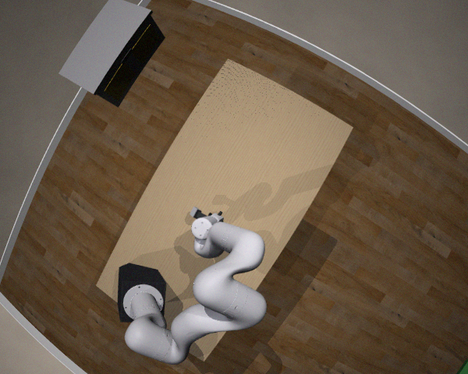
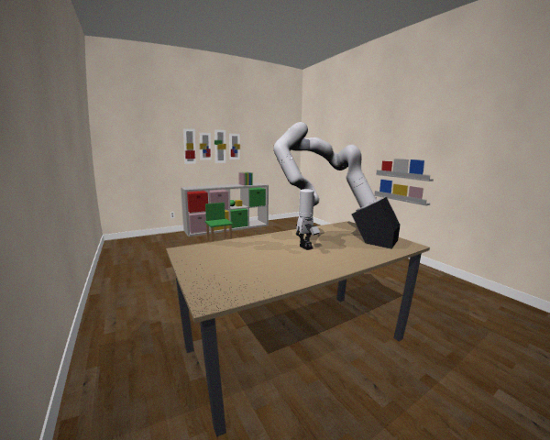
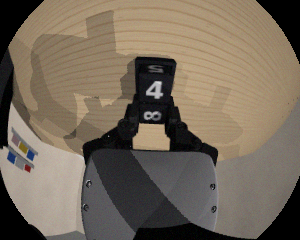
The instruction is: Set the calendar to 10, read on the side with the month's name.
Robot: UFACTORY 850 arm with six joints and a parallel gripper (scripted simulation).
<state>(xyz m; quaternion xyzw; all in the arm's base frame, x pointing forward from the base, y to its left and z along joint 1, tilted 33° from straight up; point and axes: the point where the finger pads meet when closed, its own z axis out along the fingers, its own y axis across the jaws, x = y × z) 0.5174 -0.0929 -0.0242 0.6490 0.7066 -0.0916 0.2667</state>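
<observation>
Now: hand 20 mm to the right of the tray and 30 mm above it.
</observation>
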